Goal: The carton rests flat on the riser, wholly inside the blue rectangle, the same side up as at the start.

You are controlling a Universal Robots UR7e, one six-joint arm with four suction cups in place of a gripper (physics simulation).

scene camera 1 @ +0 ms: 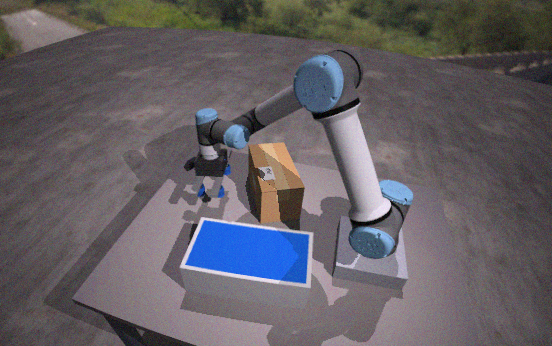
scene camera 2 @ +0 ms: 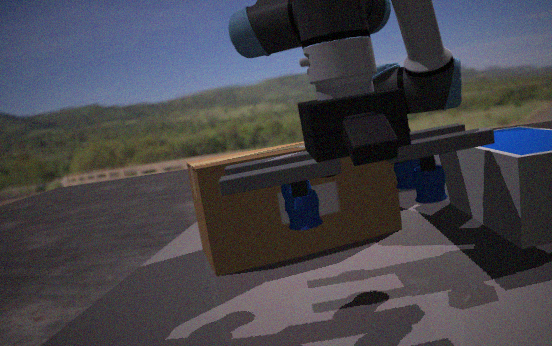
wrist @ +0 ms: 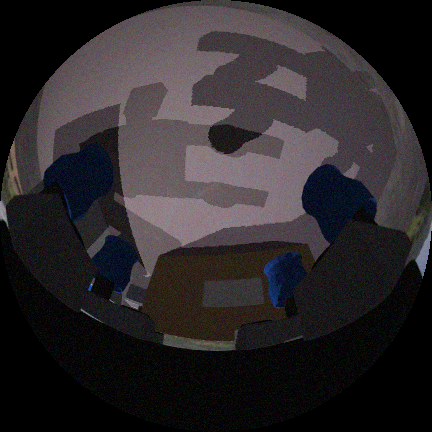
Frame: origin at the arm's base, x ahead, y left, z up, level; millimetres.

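Seen in the pictures: hand at its tool point: [scene camera 2: 362, 203] [wrist: 201, 229].
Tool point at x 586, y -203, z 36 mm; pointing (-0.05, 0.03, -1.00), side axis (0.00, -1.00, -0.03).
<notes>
Pixels of each thing's top centre, then the offset from my tool point to it. "spot": a spot on its surface instead. Level surfaces: height alone.
- brown carton at its top centre: [scene camera 2: 285, 148] [wrist: 234, 340] [scene camera 1: 274, 164] dx -222, dy -69, dz +57 mm
- riser at its top centre: [scene camera 2: 519, 137] [wrist: 67, 267] [scene camera 1: 250, 249] dx -173, dy +322, dz +22 mm
- grey-white box with a blue rectangle, surface spot: [scene camera 2: 530, 139] [scene camera 1: 237, 247] spot: dx -134, dy +317, dz +22 mm
- table at its surface level: dz -99 mm
- small dark patch at a spot on its surface: [scene camera 2: 367, 299] [wrist: 230, 136] spot: dx +43, dy -15, dz -98 mm
A brown carton [scene camera 1: 267, 202] [scene camera 2: 245, 235] [wrist: 175, 290] stands upright on the table, behind the riser in scene camera 1. It has a pale label on top and another on its side. The riser [scene camera 1: 245, 290] [scene camera 2: 542, 200] is a grey-white box with a blue rectangle [scene camera 1: 240, 250] [scene camera 2: 530, 139] on top, bordered in white; the carton is off it. My gripper [scene camera 1: 212, 182] [scene camera 2: 362, 192] [wrist: 205, 230], with four blue suction cups, hangs above the table beside the carton's labelled side. It is open and holds nothing. In scene camera 1 one cup is hidden.
The arm's base stands on a grey block [scene camera 1: 370, 272] right of the riser in scene camera 1. The arm arches above the carton's right side. The table [scene camera 1: 125, 270] carries arm shadows and a small dark patch [scene camera 2: 367, 299] [wrist: 227, 138] near the gripper.
</notes>
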